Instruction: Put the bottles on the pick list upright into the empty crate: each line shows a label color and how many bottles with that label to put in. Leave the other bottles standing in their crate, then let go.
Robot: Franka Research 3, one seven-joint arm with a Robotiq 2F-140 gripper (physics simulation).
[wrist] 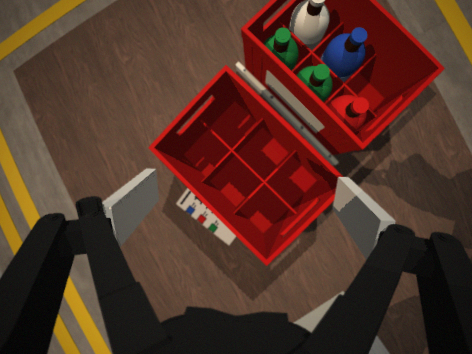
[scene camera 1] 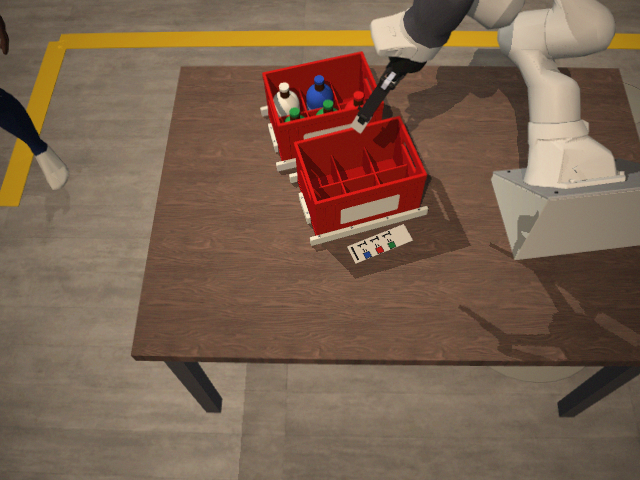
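Observation:
The pick list (scene camera 1: 404,235) (wrist: 226,236) shows blue 1, red 1, green 1. The near crate (scene camera 1: 329,218) (wrist: 283,122) is red, with six empty compartments. The far crate (scene camera 1: 289,136) (wrist: 255,57) holds upright bottles: a white one (scene camera 1: 286,104) (wrist: 310,24), a blue one (scene camera 1: 319,97) (wrist: 343,55), a green one (scene camera 1: 294,113) (wrist: 285,51) in the front corner, a green one (scene camera 1: 327,106) (wrist: 315,84) in the front middle, and a red one (scene camera 1: 358,97) (wrist: 347,108). My gripper (scene camera 1: 358,125) (wrist: 245,189) is open and empty, above the crates.
White rails (scene camera 1: 369,227) (wrist: 287,115) run along the crates on the brown table (scene camera 1: 232,299) (wrist: 100,100). The robot base (scene camera 1: 563,206) stands at the right. A person's arm (scene camera 1: 23,124) shows at the left in the scene view. Yellow lines mark the floor.

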